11 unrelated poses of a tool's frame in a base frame.
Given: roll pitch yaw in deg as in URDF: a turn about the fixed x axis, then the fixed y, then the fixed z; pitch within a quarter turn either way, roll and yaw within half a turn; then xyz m.
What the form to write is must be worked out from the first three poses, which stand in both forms.
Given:
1: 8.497 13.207 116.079 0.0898 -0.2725 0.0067
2: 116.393 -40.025 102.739 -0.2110 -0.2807 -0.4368
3: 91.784 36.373 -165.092 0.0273 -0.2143 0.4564
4: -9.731 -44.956 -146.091 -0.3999 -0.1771 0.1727
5: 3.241 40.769 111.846 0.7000 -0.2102 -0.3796
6: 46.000 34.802 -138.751 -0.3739 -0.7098 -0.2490
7: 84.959 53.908 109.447 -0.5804 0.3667 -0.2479
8: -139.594 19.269 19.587 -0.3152 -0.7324 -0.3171
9: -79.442 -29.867 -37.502 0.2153 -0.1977 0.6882
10: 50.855 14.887 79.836 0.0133 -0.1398 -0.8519
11: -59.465 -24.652 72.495 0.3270 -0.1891 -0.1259
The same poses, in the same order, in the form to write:
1: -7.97 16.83 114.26 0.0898 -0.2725 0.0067
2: 109.45 87.51 97.30 -0.2110 -0.2807 -0.4368
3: -50.41 107.52 113.58 0.0273 -0.2143 0.4564
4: -60.80 -5.67 -139.77 -0.3999 -0.1771 0.1727
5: -37.36 29.65 105.26 0.7000 -0.2102 -0.3796
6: 62.30 -40.36 -138.26 -0.3739 -0.7098 -0.2490
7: 9.81 89.83 47.23 -0.5804 0.3667 -0.2479
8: -139.55 -15.21 32.21 -0.3152 -0.7324 -0.3171
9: -84.37 1.40 -51.38 0.2153 -0.1977 0.6882
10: 31.82 45.92 67.31 0.0133 -0.1398 -0.8519
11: -35.25 -54.66 52.18 0.3270 -0.1891 -0.1259
